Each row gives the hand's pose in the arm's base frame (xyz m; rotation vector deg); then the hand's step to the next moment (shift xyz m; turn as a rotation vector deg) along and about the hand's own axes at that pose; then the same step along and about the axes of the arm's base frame.
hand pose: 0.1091 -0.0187 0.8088 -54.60 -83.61 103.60
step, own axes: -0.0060 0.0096 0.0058 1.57 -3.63 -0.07
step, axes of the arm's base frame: -0.0018 -0.0099 -0.0077 -0.71 2.05 3.31
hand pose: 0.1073 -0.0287 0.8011 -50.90 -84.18 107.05
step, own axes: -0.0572 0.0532 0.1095 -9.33 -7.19 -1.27
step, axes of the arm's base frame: -0.0558 -0.1197 -0.0258 6.96 -5.09 8.12
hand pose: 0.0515 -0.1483 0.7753 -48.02 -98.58 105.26
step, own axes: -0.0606 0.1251 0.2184 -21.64 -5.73 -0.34
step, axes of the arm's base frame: -0.1068 -0.2068 -0.1135 14.94 -14.63 8.01
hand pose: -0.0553 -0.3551 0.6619 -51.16 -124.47 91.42
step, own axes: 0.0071 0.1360 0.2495 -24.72 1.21 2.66
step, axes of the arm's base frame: -0.1072 -0.1560 -0.2121 17.66 -17.52 0.88
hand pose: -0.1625 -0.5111 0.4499 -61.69 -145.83 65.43
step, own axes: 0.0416 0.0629 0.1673 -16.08 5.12 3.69
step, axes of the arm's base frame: -0.0629 -0.0429 -0.1670 13.09 -10.60 -3.83
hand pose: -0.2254 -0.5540 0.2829 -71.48 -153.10 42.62
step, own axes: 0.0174 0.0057 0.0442 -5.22 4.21 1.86
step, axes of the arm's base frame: -0.0202 -0.0011 -0.0433 5.83 -2.31 -3.02
